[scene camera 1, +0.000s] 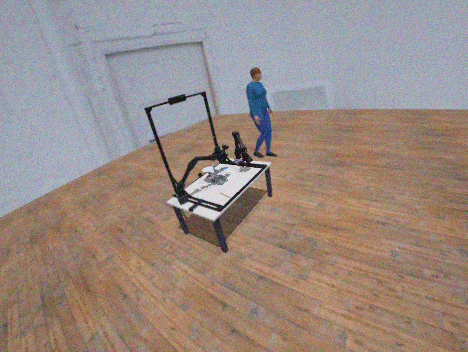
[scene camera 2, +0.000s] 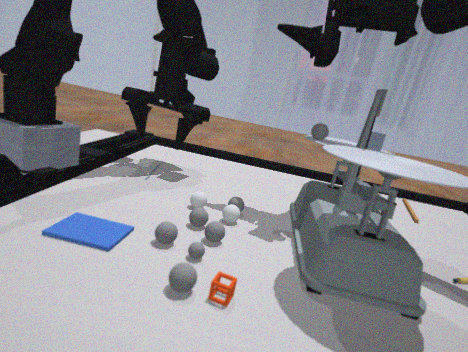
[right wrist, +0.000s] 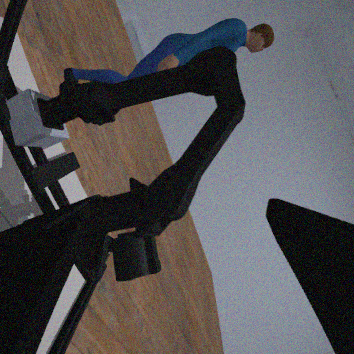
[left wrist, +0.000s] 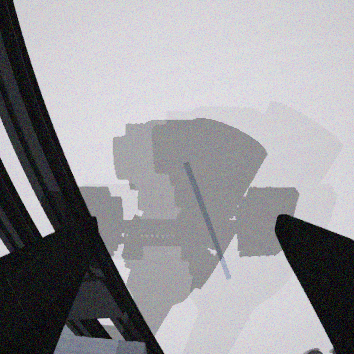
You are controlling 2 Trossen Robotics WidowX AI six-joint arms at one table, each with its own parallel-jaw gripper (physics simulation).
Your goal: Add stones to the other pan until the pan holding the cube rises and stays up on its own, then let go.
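Pixels of known places: left gripper, fingertip midpoint: point(scene camera 1: 245, 166) point(scene camera 2: 158, 143) point(left wrist: 188, 224); right gripper, fingertip midpoint: point(scene camera 1: 228, 150) point(right wrist: 179, 208); left arm's base, link origin: point(scene camera 1: 238, 158) point(scene camera 2: 29, 120) point(right wrist: 49, 114); right arm's base, link origin: point(scene camera 1: 181, 195).
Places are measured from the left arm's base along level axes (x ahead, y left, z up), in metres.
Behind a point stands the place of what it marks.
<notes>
A grey balance scale point(scene camera 2: 355, 255) @(x 0.507, y -0.021, z -0.034 m) stands at the right in scene camera 2. Its near pan point(scene camera 2: 400, 162) @(x 0.526, y 0.029, z 0.068 m) is wide and pale. A grey stone point(scene camera 2: 320, 132) @(x 0.422, y 0.162, z 0.070 m) rests on the far pan point(scene camera 2: 337, 142) @(x 0.449, y 0.205, z 0.056 m). A small blue-grey block point(scene camera 2: 376, 140) @(x 0.503, y 0.160, z 0.077 m) shows behind the beam; which pan bears it, I cannot tell. Several loose stones, among them a large grey stone point(scene camera 2: 183, 277) @(x 0.360, y -0.127, z -0.066 m) and a white stone point(scene camera 2: 198, 199) @(x 0.272, y 0.072, z -0.069 m), lie on the table. My left gripper point(scene camera 2: 161, 136) @(x 0.087, y 0.227, z -0.037 m) point(left wrist: 188, 224) @(x 0.087, y 0.227, z -0.037 m) is open and empty above the table, apart from the stones. My right gripper is open and empty, high near the scale.
An orange wire-frame cube point(scene camera 2: 222, 289) @(x 0.391, y -0.096, z -0.084 m) lies beside the large stone. A blue slab point(scene camera 2: 89, 231) @(x 0.214, y -0.092, z -0.083 m) lies at the left. A thin blue stick point(left wrist: 205, 215) @(x 0.103, y 0.201, z -0.086 m) lies below my left gripper. An orange stick point(scene camera 2: 410, 210) @(x 0.633, y 0.443, z -0.082 m) lies behind the scale. A person point(scene camera 1: 258, 105) stands behind the table.
</notes>
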